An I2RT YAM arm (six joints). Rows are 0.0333 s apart.
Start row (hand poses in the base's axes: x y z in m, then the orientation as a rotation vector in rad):
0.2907, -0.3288, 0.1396, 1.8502, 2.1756, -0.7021
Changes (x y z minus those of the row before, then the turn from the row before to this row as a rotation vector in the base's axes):
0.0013, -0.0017, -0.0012, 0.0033, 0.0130, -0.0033
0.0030, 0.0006, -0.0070, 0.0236, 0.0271, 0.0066
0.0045, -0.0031, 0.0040, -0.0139, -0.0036, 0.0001
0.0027, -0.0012, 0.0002, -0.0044, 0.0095, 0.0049
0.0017, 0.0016, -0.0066, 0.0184, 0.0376, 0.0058
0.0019, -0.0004, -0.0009, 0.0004, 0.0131, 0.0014
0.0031, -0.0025, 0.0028, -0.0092, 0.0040, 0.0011
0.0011, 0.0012, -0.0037, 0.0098, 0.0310, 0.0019
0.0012, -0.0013, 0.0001, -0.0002, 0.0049, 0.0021
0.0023, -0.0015, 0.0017, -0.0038, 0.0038, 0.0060
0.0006, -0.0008, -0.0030, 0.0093, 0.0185, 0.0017
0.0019, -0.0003, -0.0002, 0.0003, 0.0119, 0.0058
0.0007, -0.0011, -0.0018, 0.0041, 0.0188, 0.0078
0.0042, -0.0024, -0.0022, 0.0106, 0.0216, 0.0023
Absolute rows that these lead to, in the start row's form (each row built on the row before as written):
0.2920, -0.3305, 0.1384, 1.8564, 2.1835, -0.7136
0.2950, -0.3299, 0.1314, 1.8606, 2.2231, -0.7189
0.2995, -0.3330, 0.1354, 1.8539, 2.2103, -0.7285
0.3022, -0.3342, 0.1356, 1.8461, 2.2164, -0.7422
0.3039, -0.3326, 0.1290, 1.8483, 2.2580, -0.7642
0.3058, -0.3330, 0.1281, 1.8471, 2.2672, -0.7780
0.3089, -0.3355, 0.1309, 1.8419, 2.2630, -0.7913
0.3100, -0.3343, 0.1272, 1.8441, 2.2909, -0.8155
0.3112, -0.3356, 0.1273, 1.8414, 2.2952, -0.8209
0.3135, -0.3371, 0.1290, 1.8321, 2.2987, -0.8281
0.3141, -0.3379, 0.1260, 1.8337, 2.3187, -0.8391
0.3160, -0.3382, 0.1258, 1.8262, 2.3302, -0.8513
0.3167, -0.3393, 0.1240, 1.8174, 2.3504, -0.8672
0.3209, -0.3417, 0.1218, 1.8181, 2.3740, -0.8803

